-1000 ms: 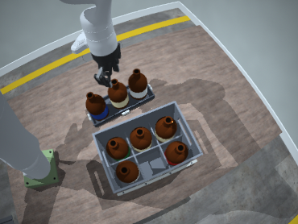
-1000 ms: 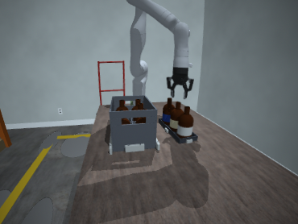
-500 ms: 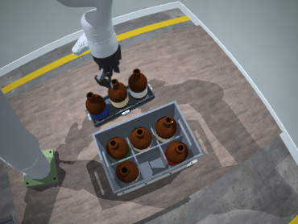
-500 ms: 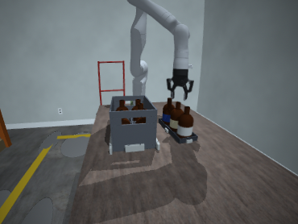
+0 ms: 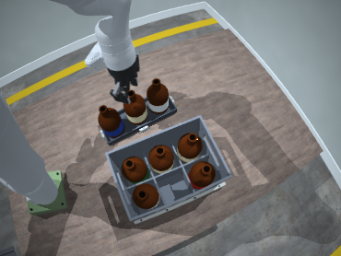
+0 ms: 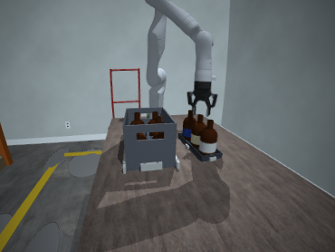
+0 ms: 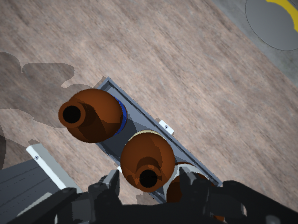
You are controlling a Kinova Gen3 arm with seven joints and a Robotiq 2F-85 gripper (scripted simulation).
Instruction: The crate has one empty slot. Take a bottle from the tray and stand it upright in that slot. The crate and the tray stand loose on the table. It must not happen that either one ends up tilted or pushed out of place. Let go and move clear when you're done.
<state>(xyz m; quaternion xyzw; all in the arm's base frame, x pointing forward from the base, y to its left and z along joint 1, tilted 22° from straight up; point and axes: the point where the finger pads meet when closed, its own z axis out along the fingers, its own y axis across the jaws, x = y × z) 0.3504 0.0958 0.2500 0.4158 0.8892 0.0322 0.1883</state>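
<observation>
Now: hand 9 cm above the cream-label bottle. Also, from my hand: tray 16 cm below; then blue-label bottle 10 cm behind, 9 cm below; then white-label bottle 8 cm ahead, 1 cm to the right, 9 cm below.
</observation>
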